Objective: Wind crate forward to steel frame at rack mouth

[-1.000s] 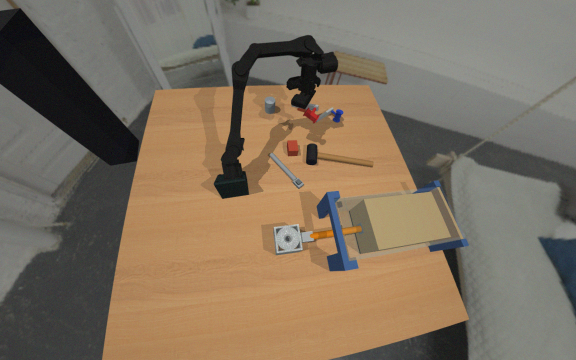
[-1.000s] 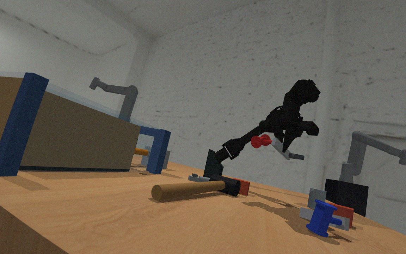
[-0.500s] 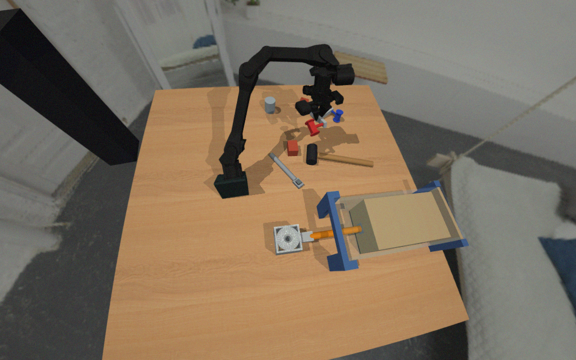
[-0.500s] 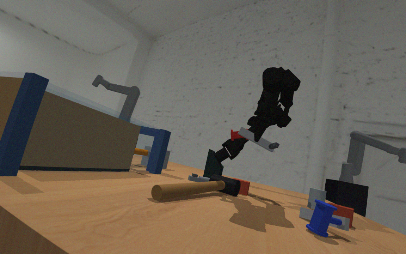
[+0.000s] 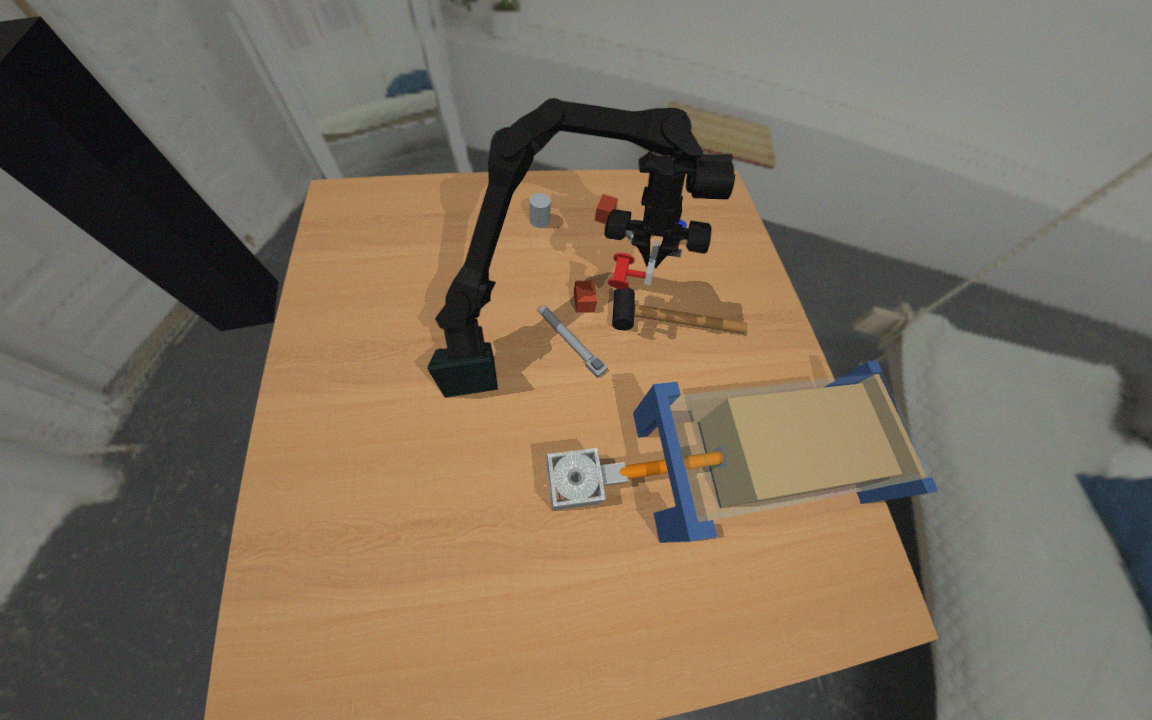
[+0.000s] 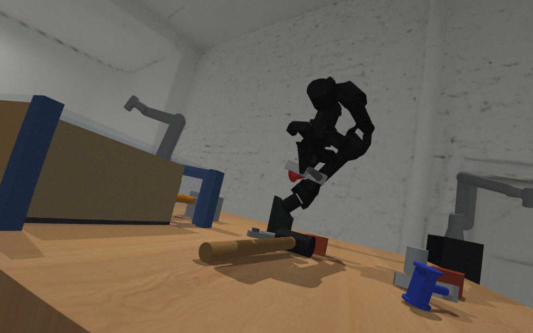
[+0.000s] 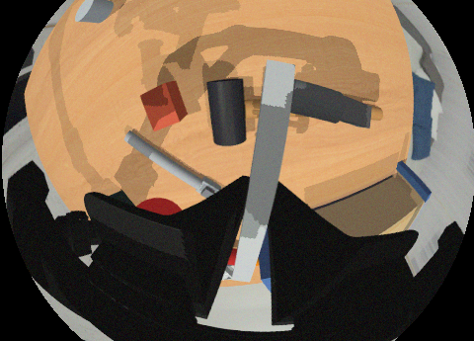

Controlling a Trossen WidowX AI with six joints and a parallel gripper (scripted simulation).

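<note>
My gripper tip is now 10 mm below the red-knobbed winch handle and 10 mm past it. Round my gripper tip: blue knob: 230 mm to the left, 190 mm ahead, 160 mm below; red knob: 60 mm behind, 20 mm to the right, 20 mm above; blue-knobbed crank handle: 250 mm to the left, 170 mm below, 140 mm ahead.
</note>
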